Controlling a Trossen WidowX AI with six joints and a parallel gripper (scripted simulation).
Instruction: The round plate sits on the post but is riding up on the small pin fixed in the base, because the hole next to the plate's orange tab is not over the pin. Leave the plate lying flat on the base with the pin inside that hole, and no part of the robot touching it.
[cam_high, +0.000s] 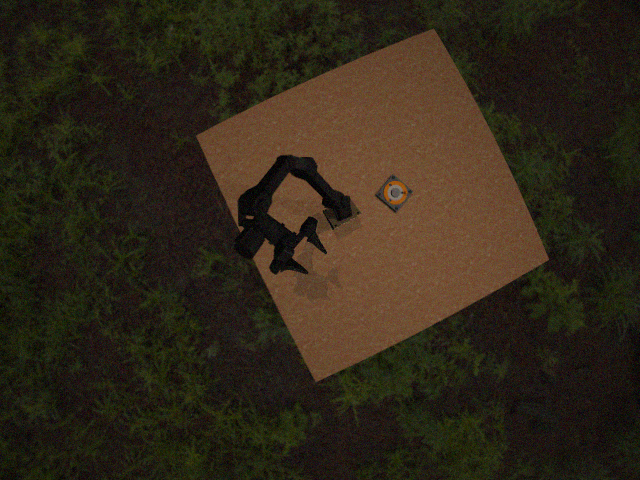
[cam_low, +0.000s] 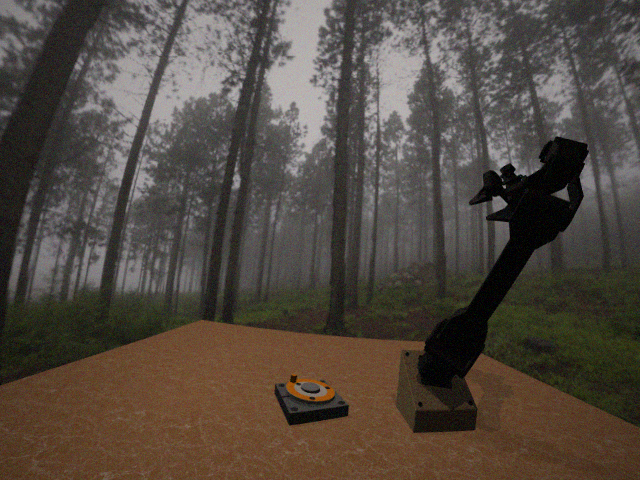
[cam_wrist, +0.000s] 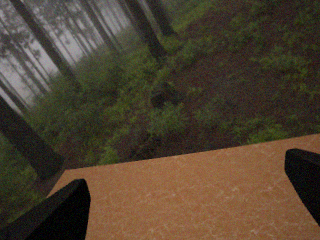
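Right now my gripper tip is 43 cm short of the square grey base, 13 cm to the right of it and 47 cm above it.
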